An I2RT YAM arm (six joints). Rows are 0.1 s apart.
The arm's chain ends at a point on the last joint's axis. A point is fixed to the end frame.
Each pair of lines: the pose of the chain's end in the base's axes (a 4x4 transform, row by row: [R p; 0 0 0 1], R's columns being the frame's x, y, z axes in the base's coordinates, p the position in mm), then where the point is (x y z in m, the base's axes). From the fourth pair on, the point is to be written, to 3 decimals.
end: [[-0.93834 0.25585 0.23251 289.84], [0.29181 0.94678 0.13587 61.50], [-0.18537 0.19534 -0.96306 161.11], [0 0 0 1]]
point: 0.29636 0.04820 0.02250
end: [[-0.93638 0.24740 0.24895 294.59], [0.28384 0.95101 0.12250 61.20], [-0.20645 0.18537 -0.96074 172.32], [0 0 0 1]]
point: 0.30365 0.04583 0.03406
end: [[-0.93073 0.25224 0.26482 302.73], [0.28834 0.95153 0.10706 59.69], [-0.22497 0.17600 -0.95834 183.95], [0 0 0 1]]
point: 0.31381 0.04232 0.04608
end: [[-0.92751 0.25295 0.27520 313.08], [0.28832 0.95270 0.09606 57.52], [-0.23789 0.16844 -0.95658 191.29], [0 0 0 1]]
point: 0.326 0.039 0.054
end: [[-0.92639 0.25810 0.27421 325.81], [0.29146 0.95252 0.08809 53.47], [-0.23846 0.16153 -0.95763 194.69], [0 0 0 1]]
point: 0.338 0.034 0.057
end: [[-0.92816 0.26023 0.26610 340.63], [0.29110 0.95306 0.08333 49.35], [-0.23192 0.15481 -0.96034 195.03], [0 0 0 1]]
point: 0.352 0.029 0.058
